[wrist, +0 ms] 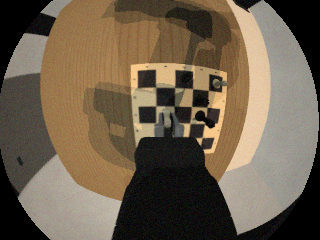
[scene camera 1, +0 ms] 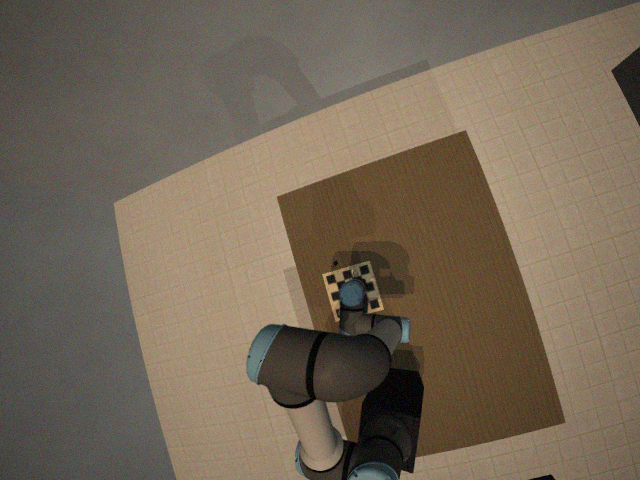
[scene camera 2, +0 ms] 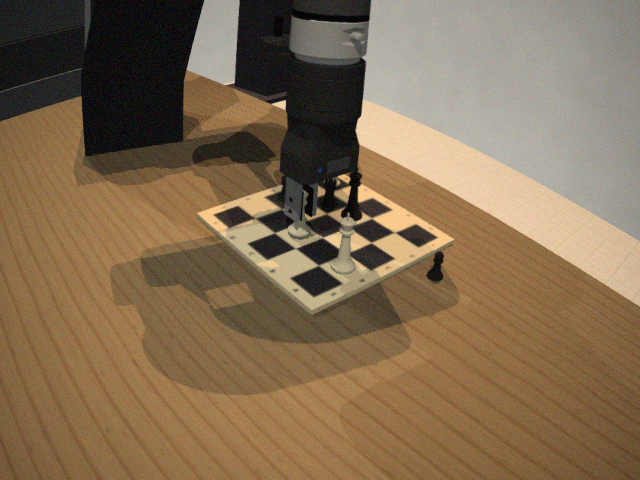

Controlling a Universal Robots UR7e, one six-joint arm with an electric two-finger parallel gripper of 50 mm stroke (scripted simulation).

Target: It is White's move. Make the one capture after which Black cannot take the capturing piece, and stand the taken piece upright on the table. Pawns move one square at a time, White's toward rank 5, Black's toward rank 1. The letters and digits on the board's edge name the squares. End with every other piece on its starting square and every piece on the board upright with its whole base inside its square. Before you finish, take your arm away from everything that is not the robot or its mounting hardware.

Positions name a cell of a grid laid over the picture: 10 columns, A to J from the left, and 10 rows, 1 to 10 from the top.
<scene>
A chessboard shows in the wrist view (E4), in scene camera 1 (F6) and in scene camera 2 (G5).
</scene>
